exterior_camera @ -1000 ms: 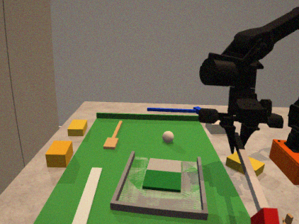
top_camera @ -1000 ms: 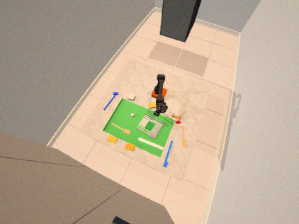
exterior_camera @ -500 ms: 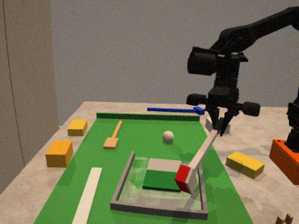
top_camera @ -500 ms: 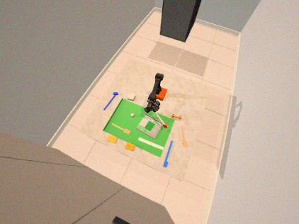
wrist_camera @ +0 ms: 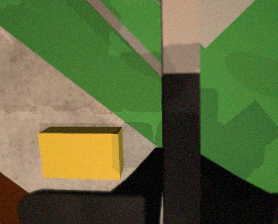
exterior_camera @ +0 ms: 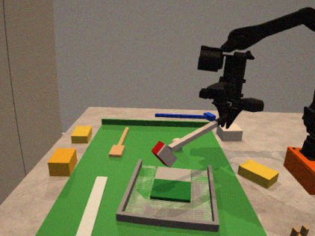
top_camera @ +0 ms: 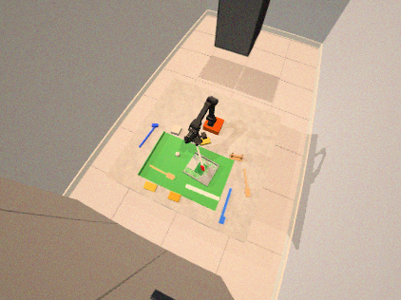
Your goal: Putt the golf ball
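Now: gripper tip 90 mm short of the red putter, 80 mm to the right of it and 10 mm below it. Also, from my gripper tip: white bar 340 mm ahead, 220 mm to the left, 130 mm below; then white golf ball 130 mm ahead, 120 mm to the right, 110 mm below; then blue putter 60 mm ahead, 480 mm to the right, 120 mm below.
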